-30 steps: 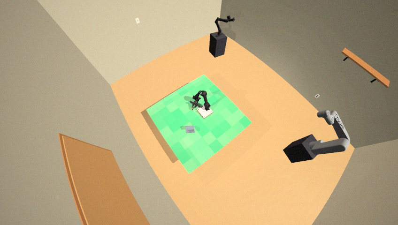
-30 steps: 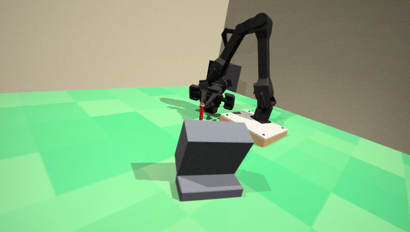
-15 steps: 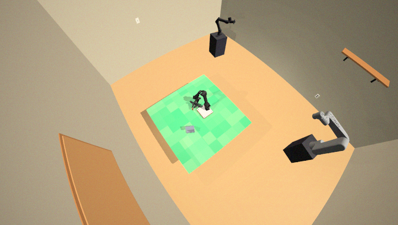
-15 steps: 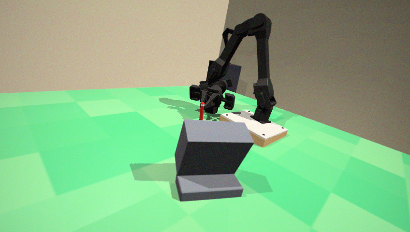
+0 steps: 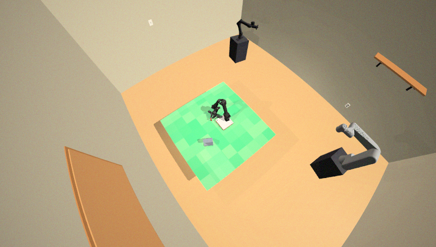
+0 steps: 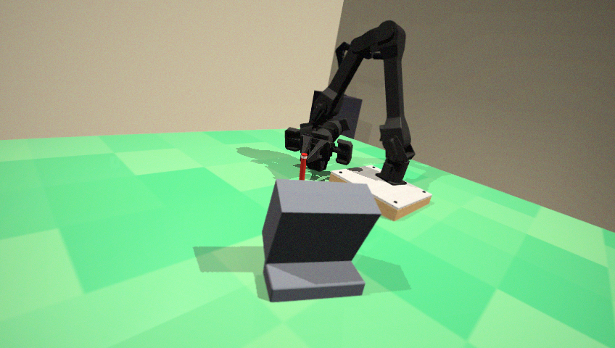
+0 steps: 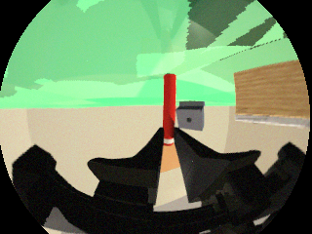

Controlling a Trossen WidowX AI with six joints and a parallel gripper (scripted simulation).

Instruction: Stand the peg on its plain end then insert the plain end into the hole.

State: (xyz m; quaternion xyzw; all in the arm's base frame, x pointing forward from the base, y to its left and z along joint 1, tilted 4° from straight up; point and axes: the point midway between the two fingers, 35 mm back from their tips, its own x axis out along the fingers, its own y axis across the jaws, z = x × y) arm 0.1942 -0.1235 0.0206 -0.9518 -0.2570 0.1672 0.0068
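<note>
Now: gripper tip 1 cm above the red peg. Also, from my gripper tip: sloped panel (19 cm ahead, 29 cm to the left, 2 cm above).
</note>
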